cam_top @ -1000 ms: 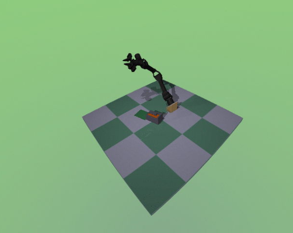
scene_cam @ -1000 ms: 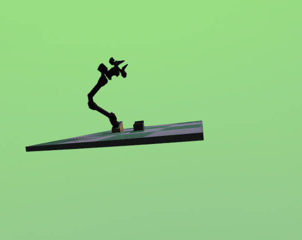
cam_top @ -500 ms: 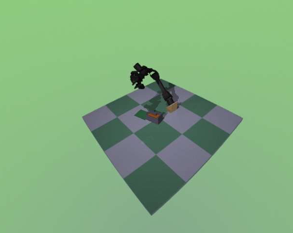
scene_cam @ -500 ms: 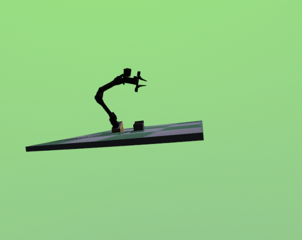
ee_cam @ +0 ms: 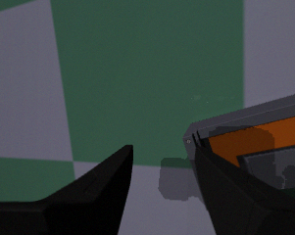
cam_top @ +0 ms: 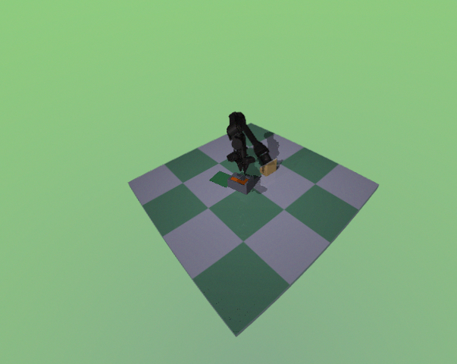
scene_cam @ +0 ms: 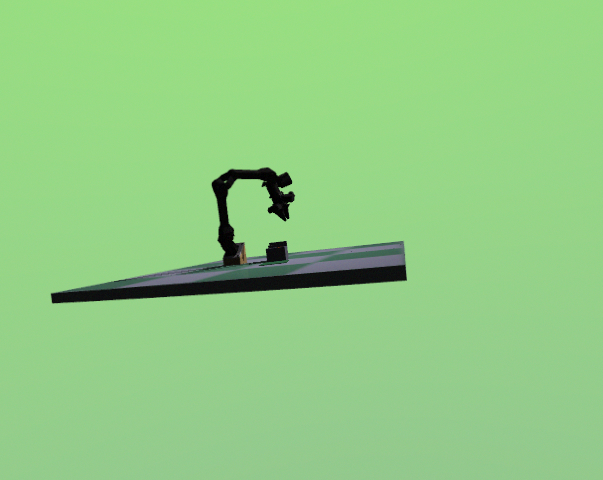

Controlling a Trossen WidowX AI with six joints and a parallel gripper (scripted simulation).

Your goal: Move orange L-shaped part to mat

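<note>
My gripper tip is 15 cm above the orange L-shaped part, 7 cm to the left of it and 4 cm past it. Round my gripper tip: green mat (23 cm to the right, 21 cm below, 1 cm ahead).
</note>
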